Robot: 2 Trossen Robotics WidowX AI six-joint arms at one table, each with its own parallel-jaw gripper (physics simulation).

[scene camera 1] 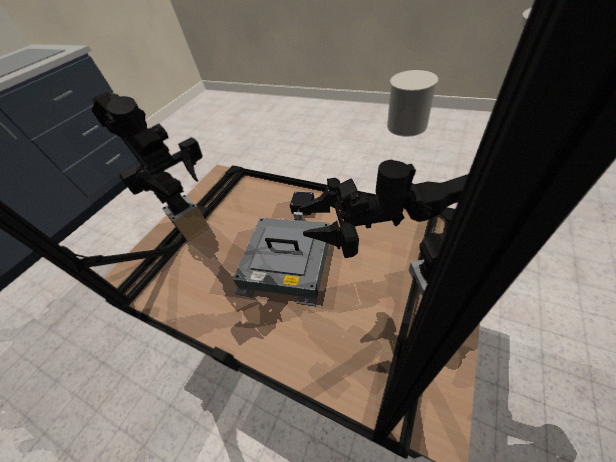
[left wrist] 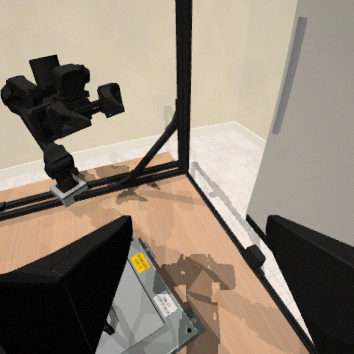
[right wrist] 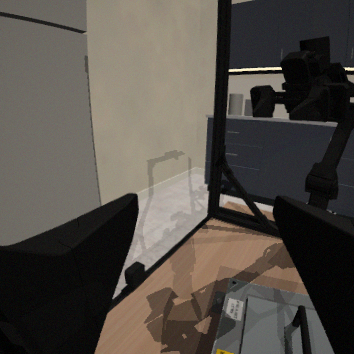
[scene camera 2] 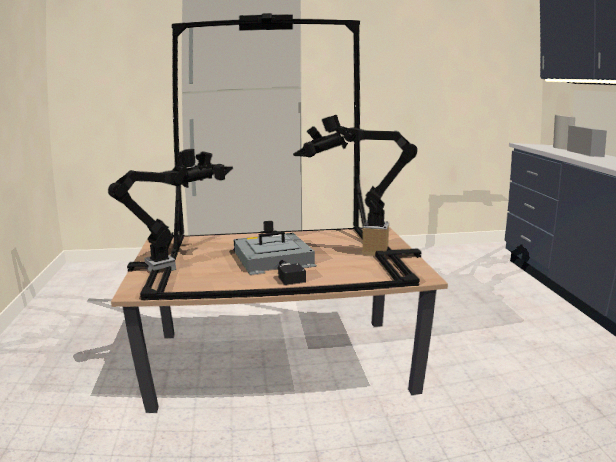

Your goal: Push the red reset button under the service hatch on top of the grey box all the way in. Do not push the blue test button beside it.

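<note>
The grey box [scene camera 1: 316, 260] [scene camera 2: 255, 262] [left wrist: 186, 321] [right wrist: 225, 330] sits on the table. Its hatch [scene camera 1: 270, 262] [left wrist: 145, 322] [right wrist: 265, 325] lies closed on top, with an upright black handle [scene camera 1: 283, 241] [scene camera 2: 271, 234] [right wrist: 303, 325]. The red and blue buttons do not show in any view. My left gripper [scene camera 1: 172, 186] [scene camera 2: 296, 153] [left wrist: 199, 223] is open and empty, high above the table and apart from the box. My right gripper [scene camera 1: 301, 222] [scene camera 2: 231, 169] [right wrist: 206, 203] is open and empty, also raised well above the table and clear of the box.
A small black box [scene camera 1: 302, 201] [scene camera 2: 292, 274] stands beside the grey box. Black frame rails run along the table [scene camera 1: 330, 350] [scene camera 2: 435, 280], with tall uprights [scene camera 2: 356, 125] [left wrist: 183, 90] [right wrist: 221, 110]. A wooden block [scene camera 1: 192, 226] [scene camera 2: 375, 241] supports the left arm's mount.
</note>
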